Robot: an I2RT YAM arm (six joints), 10 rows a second.
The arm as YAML. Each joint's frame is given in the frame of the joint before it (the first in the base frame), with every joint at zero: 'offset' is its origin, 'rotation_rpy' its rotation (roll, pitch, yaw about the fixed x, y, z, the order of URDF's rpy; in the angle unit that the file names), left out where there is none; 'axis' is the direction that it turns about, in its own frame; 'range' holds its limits. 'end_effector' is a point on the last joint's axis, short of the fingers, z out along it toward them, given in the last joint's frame.
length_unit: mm
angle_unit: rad
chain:
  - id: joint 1
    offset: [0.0, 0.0, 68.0]
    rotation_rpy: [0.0, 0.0, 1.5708]
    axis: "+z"
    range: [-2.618, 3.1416]
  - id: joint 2
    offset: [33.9, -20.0, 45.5]
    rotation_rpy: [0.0, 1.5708, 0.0]
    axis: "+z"
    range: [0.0, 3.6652]
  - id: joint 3
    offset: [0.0, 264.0, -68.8]
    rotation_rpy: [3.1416, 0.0, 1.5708]
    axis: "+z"
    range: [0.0, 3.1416]
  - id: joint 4
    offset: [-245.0, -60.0, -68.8]
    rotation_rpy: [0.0, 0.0, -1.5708]
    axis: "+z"
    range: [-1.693, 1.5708]
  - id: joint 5
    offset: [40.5, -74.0, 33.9]
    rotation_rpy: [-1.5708, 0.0, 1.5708]
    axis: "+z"
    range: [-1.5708, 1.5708]
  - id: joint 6
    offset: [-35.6, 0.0, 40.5]
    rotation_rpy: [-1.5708, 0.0, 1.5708]
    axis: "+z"
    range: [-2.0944, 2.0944]
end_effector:
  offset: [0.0, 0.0, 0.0]
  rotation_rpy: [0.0, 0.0, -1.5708]
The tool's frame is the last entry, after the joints.
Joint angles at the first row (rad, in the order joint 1, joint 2, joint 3, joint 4, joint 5, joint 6):
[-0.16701, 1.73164, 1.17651, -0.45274, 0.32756, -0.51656]
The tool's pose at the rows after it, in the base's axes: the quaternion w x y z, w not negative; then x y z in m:
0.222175 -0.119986 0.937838 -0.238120 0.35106 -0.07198 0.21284
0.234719 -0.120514 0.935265 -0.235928 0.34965 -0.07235 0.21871
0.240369 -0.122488 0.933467 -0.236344 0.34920 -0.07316 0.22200
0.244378 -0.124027 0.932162 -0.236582 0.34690 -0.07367 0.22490
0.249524 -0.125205 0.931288 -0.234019 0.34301 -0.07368 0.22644
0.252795 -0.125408 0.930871 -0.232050 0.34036 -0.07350 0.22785
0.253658 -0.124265 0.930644 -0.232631 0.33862 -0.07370 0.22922
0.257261 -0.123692 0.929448 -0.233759 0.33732 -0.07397 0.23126
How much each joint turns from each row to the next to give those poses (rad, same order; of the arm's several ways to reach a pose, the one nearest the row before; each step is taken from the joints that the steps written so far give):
[-0.00478, -0.02339, -0.00150, 0.01094, -0.01602, -0.00607]
[-0.00309, -0.01774, -0.00150, 0.00760, -0.01461, -0.00421]
[-0.00305, -0.00790, 0.00151, 0.00346, -0.00621, -0.00775]
[-0.00306, -0.01338, -0.00528, 0.00119, -0.00520, -0.00642]
[-0.00308, -0.01816, -0.01559, 0.00615, -0.01078, -0.00350]
[-0.00156, -0.01262, -0.00898, 0.00134, -0.00687, -0.00049]
[-0.00147, -0.00810, -0.00368, -0.00211, 0.00025, 0.00044]
[-0.00159, -0.00865, -0.00307, 0.00284, -0.00120, -0.00156]

